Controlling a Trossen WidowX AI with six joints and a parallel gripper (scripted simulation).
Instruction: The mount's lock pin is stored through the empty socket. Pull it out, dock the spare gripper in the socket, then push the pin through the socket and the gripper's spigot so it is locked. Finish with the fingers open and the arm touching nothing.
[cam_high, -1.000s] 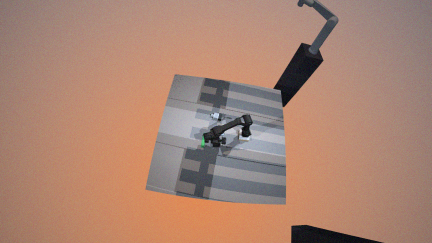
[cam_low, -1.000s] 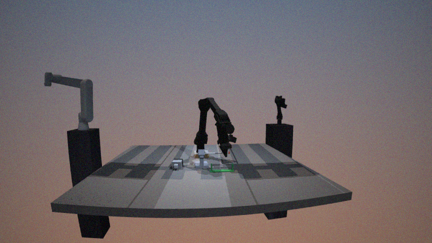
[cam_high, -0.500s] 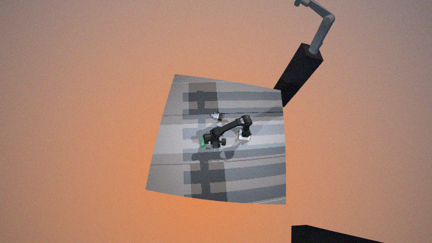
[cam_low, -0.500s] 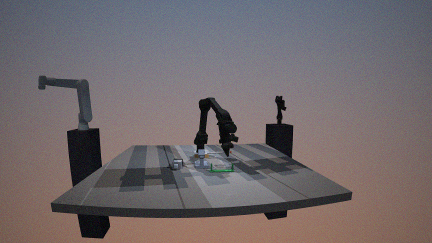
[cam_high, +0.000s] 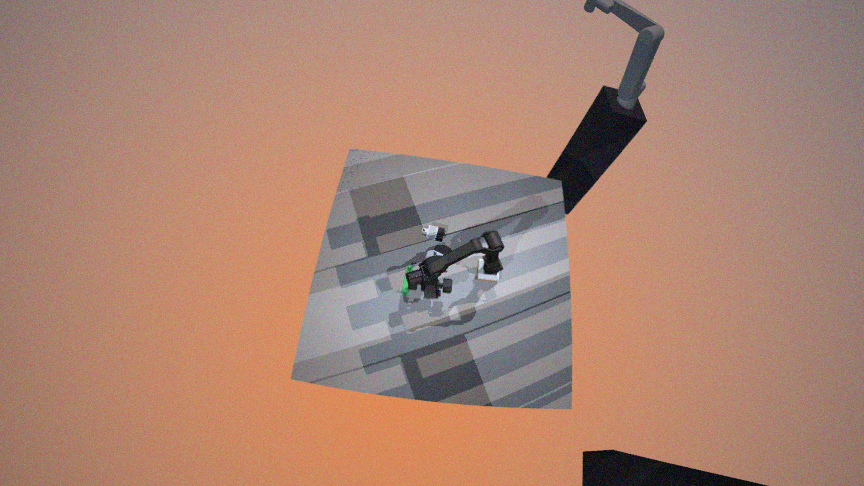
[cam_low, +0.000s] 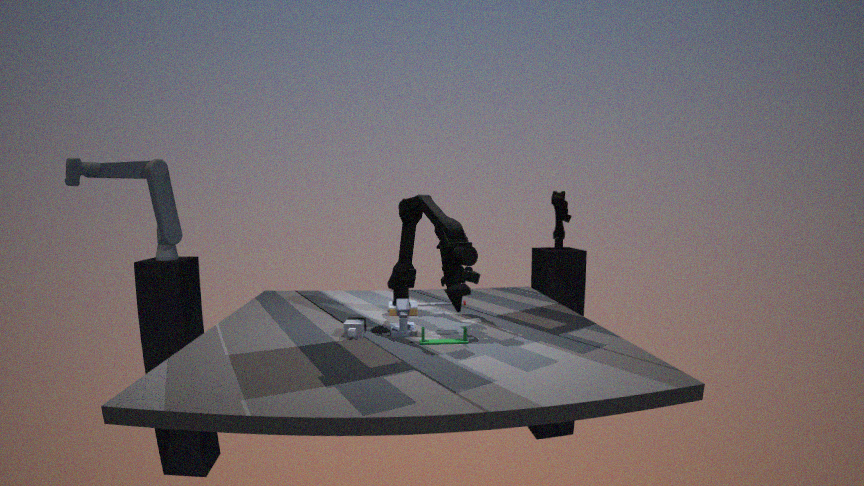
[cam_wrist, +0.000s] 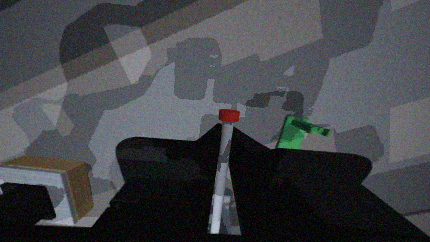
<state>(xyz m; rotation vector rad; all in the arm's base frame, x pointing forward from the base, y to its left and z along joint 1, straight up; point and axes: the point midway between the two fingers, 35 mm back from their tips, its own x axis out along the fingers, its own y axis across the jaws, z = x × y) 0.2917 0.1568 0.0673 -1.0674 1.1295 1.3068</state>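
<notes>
My gripper tip is now 110 mm short of the green bracket, 60 mm to the left of it and 40 mm above it. Round my gripper tip: spare gripper (320 mm to the right, 40 mm below, 10 mm ahead); socket (170 mm to the right, 10 mm below, 10 mm behind).
</notes>
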